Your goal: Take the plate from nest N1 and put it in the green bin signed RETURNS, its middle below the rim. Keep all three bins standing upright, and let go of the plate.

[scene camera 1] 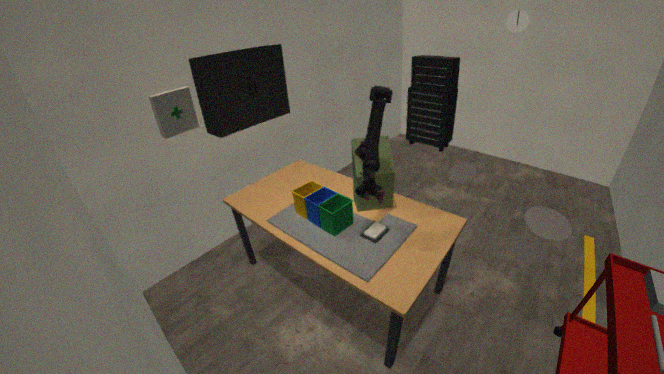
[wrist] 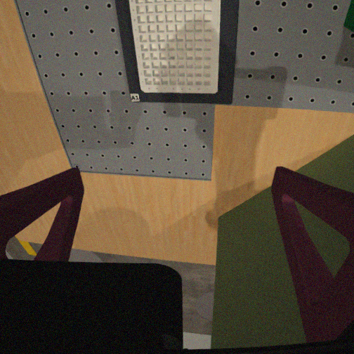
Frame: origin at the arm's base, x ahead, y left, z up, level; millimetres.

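Seen in the pictures: gripper, fingertip midpoint: (scene camera 1: pixel 374 201); arm's base, link origin: (scene camera 1: pixel 364 153).
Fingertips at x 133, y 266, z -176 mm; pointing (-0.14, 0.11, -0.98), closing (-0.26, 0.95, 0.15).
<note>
Pixels of each thing's top centre, then the offset from my fingertips to it. Level surfaces: height alone.
- pale gridded plate, top centre: (scene camera 1: pixel 375 229) dx +16, dy +34, dz -178 mm
- dark nest, top centre: (scene camera 1: pixel 375 230) dx +16, dy +34, dz -189 mm
- green bin, top centre: (scene camera 1: pixel 335 203) dx +171, dy -159, dz -24 mm
- blue bin, top centre: (scene camera 1: pixel 320 195) dx +202, dy -287, dz -24 mm
- yellow bin, top centre: (scene camera 1: pixel 307 188) dx +233, dy -415, dz -24 mm
- mat, surface height: dz -204 mm
- wooden table, surface height: dz -217 mm
The pale gridded plate (scene camera 1: pixel 375 230) (wrist: pixel 177 47) lies in a dark nest (scene camera 1: pixel 376 240) (wrist: pixel 227 60) on the grey perforated mat. The nest shows a small A1 label in the wrist view; no N1 sign is readable. The green bin (scene camera 1: pixel 336 218) stands upright left of the nest in the scene view; a sliver of the green bin (wrist: pixel 350 21) shows at the wrist view's upper right edge. Its RETURNS sign is not readable. My gripper (scene camera 1: pixel 376 195) (wrist: pixel 177 177) is open and empty, above the table behind the nest, with the plate ahead of its fingertips in the wrist view.
The blue bin (scene camera 1: pixel 313 210) and yellow bin (scene camera 1: pixel 300 204) stand upright in a row beside the green one. A large olive-green block (scene camera 1: pixel 381 187) (wrist: pixel 250 280) stands behind the mat (scene camera 1: pixel 367 267) (wrist: pixel 145 162), close to my gripper. All are on the wooden table (scene camera 1: pixel 400 292) (wrist: pixel 115 220).
</note>
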